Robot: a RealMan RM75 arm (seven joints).
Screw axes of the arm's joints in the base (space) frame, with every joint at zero. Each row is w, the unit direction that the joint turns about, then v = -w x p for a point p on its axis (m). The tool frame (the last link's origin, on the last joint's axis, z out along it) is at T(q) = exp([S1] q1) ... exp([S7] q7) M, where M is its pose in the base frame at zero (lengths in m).
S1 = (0, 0, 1, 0, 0, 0)
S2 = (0, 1, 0, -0.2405, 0, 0)
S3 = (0, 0, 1, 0, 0, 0)
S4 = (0, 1, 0, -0.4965, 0, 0)
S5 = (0, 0, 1, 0, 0, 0)
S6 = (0, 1, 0, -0.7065, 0, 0)
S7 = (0, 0, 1, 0, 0, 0)
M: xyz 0 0 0.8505 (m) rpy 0 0 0 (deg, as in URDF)
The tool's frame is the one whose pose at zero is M.
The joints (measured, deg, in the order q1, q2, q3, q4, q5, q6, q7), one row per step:
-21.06, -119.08, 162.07, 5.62, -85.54, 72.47, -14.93
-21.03, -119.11, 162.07, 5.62, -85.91, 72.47, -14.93
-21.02, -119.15, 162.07, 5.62, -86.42, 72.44, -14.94
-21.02, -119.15, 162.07, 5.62, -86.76, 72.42, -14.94
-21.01, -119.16, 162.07, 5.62, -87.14, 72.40, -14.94
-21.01, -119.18, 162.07, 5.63, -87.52, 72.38, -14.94
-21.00, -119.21, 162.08, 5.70, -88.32, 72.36, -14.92
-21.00, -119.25, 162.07, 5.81, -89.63, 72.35, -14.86
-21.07, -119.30, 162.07, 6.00, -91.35, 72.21, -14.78
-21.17, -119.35, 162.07, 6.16, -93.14, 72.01, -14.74
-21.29, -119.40, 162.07, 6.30, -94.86, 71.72, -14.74
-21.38, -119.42, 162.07, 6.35, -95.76, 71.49, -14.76
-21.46, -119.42, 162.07, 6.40, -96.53, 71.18, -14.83
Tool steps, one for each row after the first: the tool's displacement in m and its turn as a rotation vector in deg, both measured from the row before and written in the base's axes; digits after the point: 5 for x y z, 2 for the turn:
-0.00057, -0.00025, 0.00047, 0.27, -0.15, 0.24
-0.00070, -0.00015, 0.00061, 0.35, -0.21, 0.32
-0.00053, -0.00003, 0.00062, 0.25, -0.11, 0.21
-0.00061, -0.00011, 0.00061, 0.27, -0.13, 0.24
-0.00049, -0.00007, 0.00050, 0.27, -0.15, 0.23
-0.00094, -0.00019, 0.00098, 0.56, -0.33, 0.46
-0.00152, -0.00024, 0.00177, 0.95, -0.51, 0.73
-0.00179, 0.00007, 0.00191, 1.15, -0.72, 0.98
-0.00198, 0.00013, 0.00199, 1.16, -0.76, 1.04
-0.00203, 0.00018, 0.00172, 1.05, -0.78, 1.05
-0.00116, 0.00024, 0.00087, 0.51, -0.42, 0.59
-0.00124, 0.00023, 0.00065, 0.37, -0.43, 0.57

